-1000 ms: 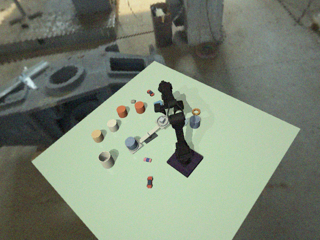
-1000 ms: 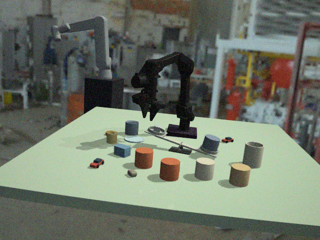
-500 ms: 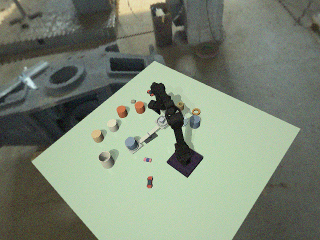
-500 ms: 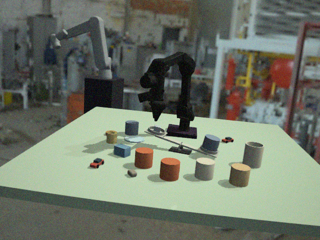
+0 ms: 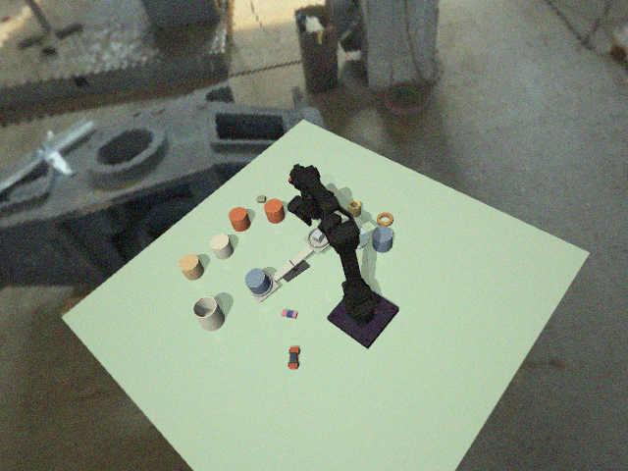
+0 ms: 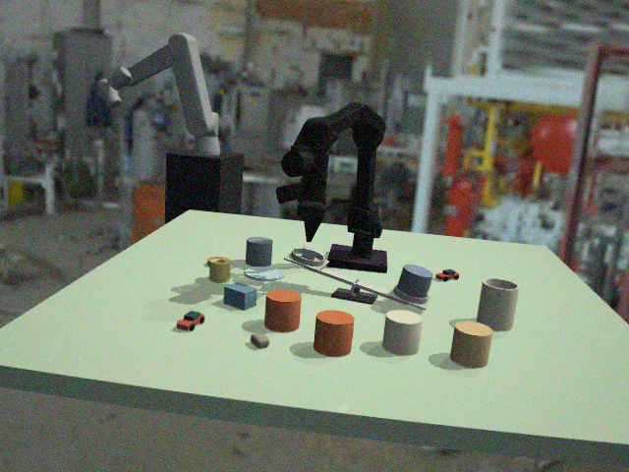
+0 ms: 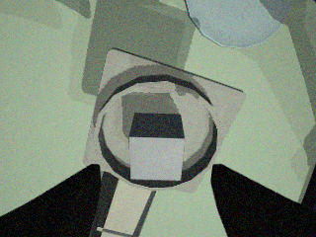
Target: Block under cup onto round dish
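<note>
Now: gripper tip 4 cm above the grey block. From my gripper tip the other things lie so: round dish (12 cm to the right, 12 cm below, 5 cm behind); pebble (36 cm ahead, 11 cm below, 2 cm to the left); blue box (18 cm ahead, 10 cm to the right, 10 cm below).
</note>
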